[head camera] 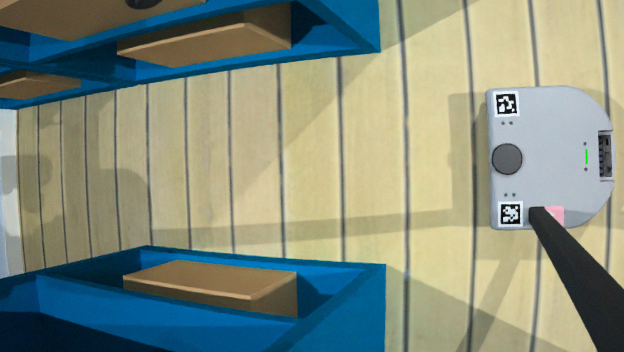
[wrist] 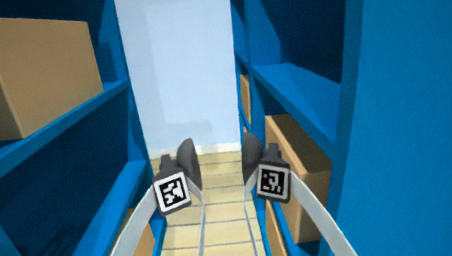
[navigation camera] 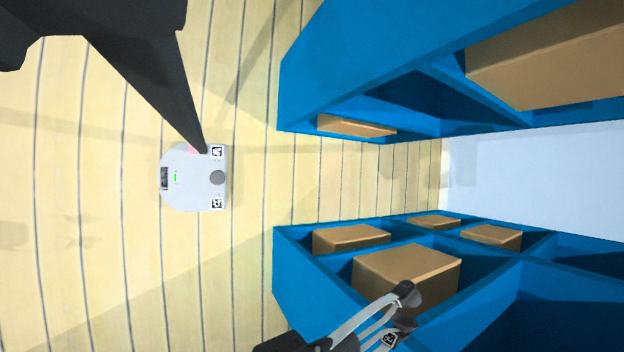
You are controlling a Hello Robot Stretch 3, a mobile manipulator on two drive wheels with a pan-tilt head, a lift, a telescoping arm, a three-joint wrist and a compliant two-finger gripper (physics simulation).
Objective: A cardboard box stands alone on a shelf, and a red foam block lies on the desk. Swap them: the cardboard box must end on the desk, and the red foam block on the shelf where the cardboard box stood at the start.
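Seen in the pictures: gripper, between the fingertips: (wrist: 220, 153) (navigation camera: 412, 303); robot's base, origin of its link: (head camera: 506, 158) (navigation camera: 216, 176).
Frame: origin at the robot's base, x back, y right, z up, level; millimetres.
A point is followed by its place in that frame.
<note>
Several brown cardboard boxes lie in blue shelf units; I cannot tell which one the task means. In the navigation camera view a large box (navigation camera: 405, 260) @[x -754, y 347, z 678 mm] sits in the lower unit, beyond my gripper. In the wrist view one box (wrist: 50, 75) @[x -715, y -304, z 1110 mm] is at upper left and another box (wrist: 300, 145) @[x -716, y 401, z 804 mm] is at right. In the head camera view one box (head camera: 210, 45) @[x -756, y 347, z 246 mm] is at the top and another box (head camera: 215, 282) @[x -751, y -303, z 275 mm] at the bottom. My gripper (wrist: 220, 153) @[x -248, y 146, z 1072 mm] (navigation camera: 407, 309) @[x -248, y 146, z 1072 mm] is open, with nothing between its fingertips, in front of the aisle. The red foam block and the desk do not show.
Blue shelf units (head camera: 381, 300) @[x -352, y -388, z 50 mm] (navigation camera: 305, 95) @[x -352, y -382, z 430 mm] (wrist: 400, 125) stand on both sides of an aisle with a plank floor (head camera: 310, 165) @[x -574, y 2, z 0 mm]. A pale wall (navigation camera: 540, 175) @[x -2213, y -58, z 848 mm] (wrist: 195, 75) @[x -2212, y -12, z 805 mm] closes its far end. My grey base (head camera: 555, 145) @[x 115, y 28, z 160 mm] (navigation camera: 190, 175) @[x 122, y -10, z 159 mm] stands outside the aisle.
</note>
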